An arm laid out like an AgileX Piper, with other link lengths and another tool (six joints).
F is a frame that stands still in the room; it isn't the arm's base.
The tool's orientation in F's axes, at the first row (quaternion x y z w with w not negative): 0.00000 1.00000 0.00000 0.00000
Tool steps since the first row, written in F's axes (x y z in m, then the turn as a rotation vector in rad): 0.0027 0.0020 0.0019 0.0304 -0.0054 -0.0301; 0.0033 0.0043 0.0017 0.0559 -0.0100 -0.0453; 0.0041 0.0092 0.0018 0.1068 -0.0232 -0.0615; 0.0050 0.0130 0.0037 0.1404 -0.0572 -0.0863; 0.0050 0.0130 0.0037 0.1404 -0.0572 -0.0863; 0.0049 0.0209 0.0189 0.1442 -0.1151 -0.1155; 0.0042 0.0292 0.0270 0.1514 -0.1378 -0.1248; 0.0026 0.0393 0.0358 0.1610 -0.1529 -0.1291; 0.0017 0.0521 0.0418 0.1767 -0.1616 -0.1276; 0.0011 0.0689 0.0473 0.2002 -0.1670 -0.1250; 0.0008 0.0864 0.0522 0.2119 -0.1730 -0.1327
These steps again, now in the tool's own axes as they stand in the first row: -0.0027 0.0020 -0.0019 -0.0304 -0.0054 0.0301; -0.0033 0.0043 -0.0017 -0.0559 -0.0100 0.0453; -0.0041 0.0092 -0.0018 -0.1068 -0.0232 0.0615; -0.0050 0.0130 -0.0037 -0.1404 -0.0572 0.0863; -0.0050 0.0130 -0.0037 -0.1404 -0.0572 0.0863; -0.0049 0.0209 -0.0189 -0.1442 -0.1151 0.1155; -0.0042 0.0292 -0.0270 -0.1514 -0.1378 0.1248; -0.0026 0.0393 -0.0358 -0.1610 -0.1529 0.1291; -0.0017 0.0521 -0.0418 -0.1767 -0.1616 0.1276; -0.0011 0.0689 -0.0473 -0.2002 -0.1670 0.1250; -0.0008 0.0864 -0.0522 -0.2119 -0.1730 0.1327
